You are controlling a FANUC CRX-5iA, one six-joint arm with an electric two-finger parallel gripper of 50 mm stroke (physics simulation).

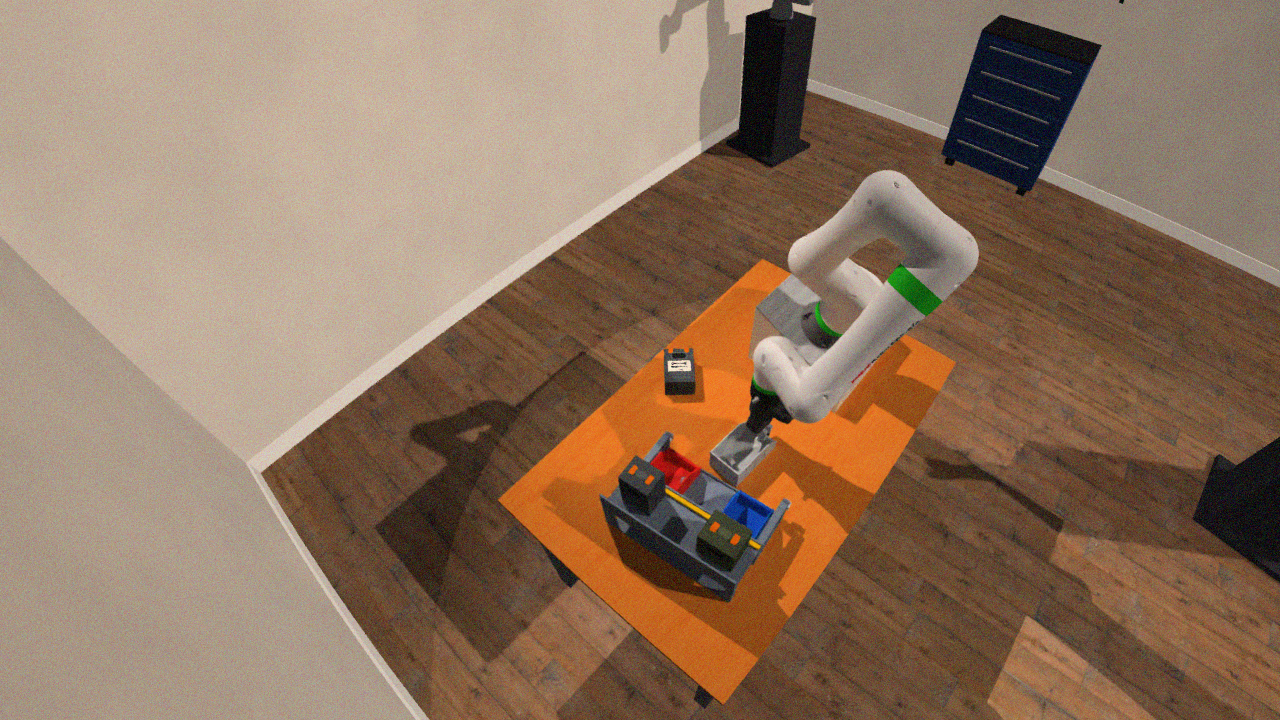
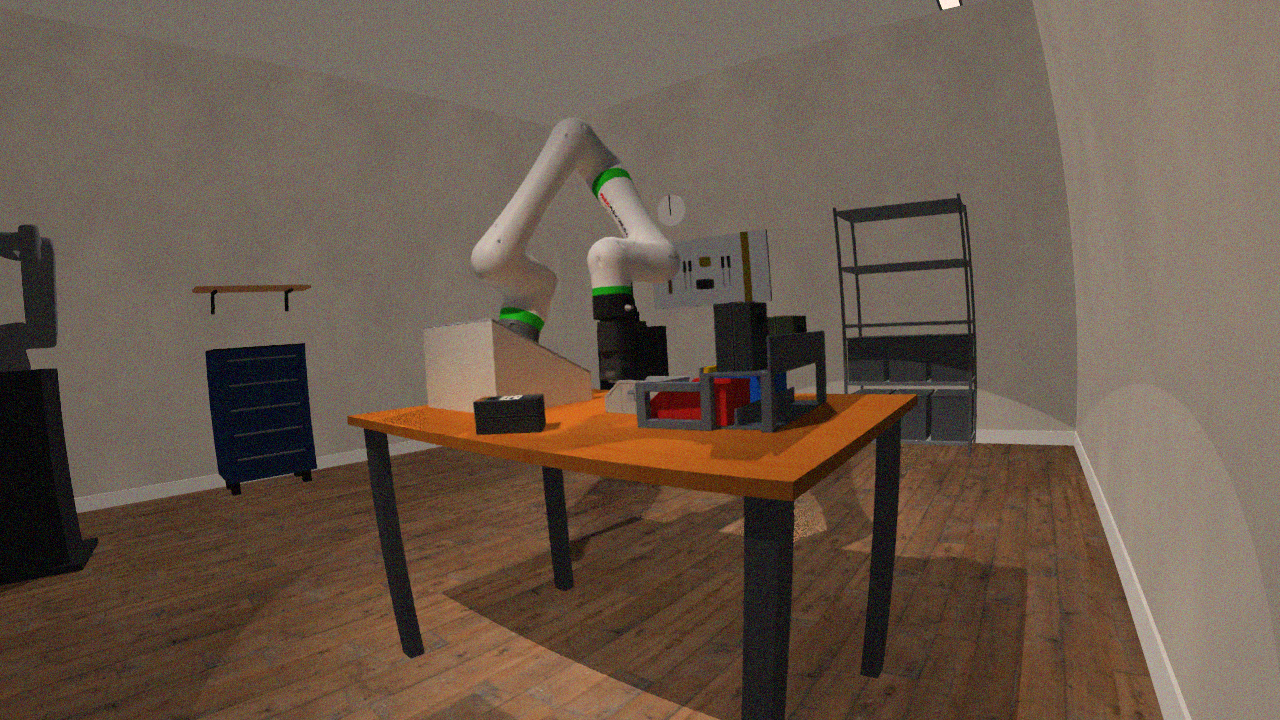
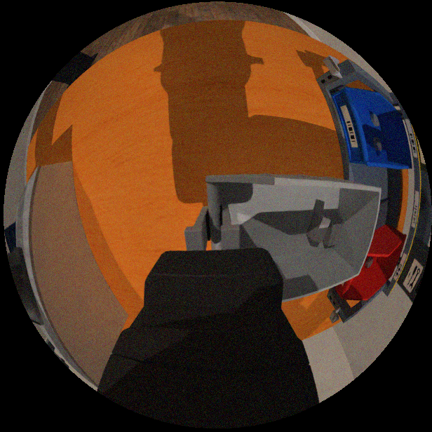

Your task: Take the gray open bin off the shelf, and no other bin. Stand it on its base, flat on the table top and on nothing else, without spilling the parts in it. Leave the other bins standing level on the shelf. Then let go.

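Pixels of known places: gripper, fingertip midpoint: (image 1: 762, 439); arm's base, origin of the base link: (image 1: 821, 325) (image 2: 512, 347).
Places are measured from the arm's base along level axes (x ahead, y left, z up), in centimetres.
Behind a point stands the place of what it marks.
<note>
The gray open bin (image 1: 735, 462) (image 2: 620, 397) (image 3: 280, 245) is off the shelf, upright and apparently level, low at the table top (image 1: 608, 438) {x 66.2, y -21.4, z -15.9 cm} (image 3: 125, 125). Small gray parts (image 3: 327, 237) lie in it. My gripper (image 1: 763, 428) {x 34.2, y 9.1, z -15.2 cm} (image 2: 613, 383) {x 34.2, y 9.1, z -15.2 cm} (image 3: 215, 215) is shut on its end wall, on the side away from the shelf. I cannot tell whether its base touches the table. The red bin (image 1: 675, 471) {x 59.4, y -0.3, z -15.0 cm} (image 2: 729, 399) {x 73.0, y -0.9, z -10.7 cm} (image 3: 360, 287) and blue bin (image 1: 750, 513) {x 53.4, y 22.3, z -15.0 cm} (image 3: 375, 131) stand in the gray shelf (image 1: 671, 549) {x 77.9, y 18.6, z -3.8 cm} (image 2: 768, 402) {x 82.2, y -2.0, z -10.7 cm} and look level. The shelf's middle bay between them holds no bin.
A dark box (image 1: 641, 488) {x 75.6, y 5.9, z 6.3 cm} (image 2: 740, 336) {x 75.8, y -0.5, z 0.4 cm} and an olive box (image 1: 725, 537) {x 69.1, y 26.6, z 4.0 cm} (image 2: 787, 324) {x 72.1, y 21.7, z 2.1 cm} sit on top of the shelf, beside a yellow bar (image 1: 687, 504) {x 67.1, y 12.4, z -4.7 cm}. Another dark box (image 1: 679, 377) {x 39.5, y -20.1, z -9.4 cm} (image 2: 509, 415) {x 40.2, y -26.1, z -12.3 cm} stands on the table toward the wall. The arm's pale pedestal (image 2: 459, 367) {x -1.4, y -16.3, z -4.2 cm} stands behind the gripper.
</note>
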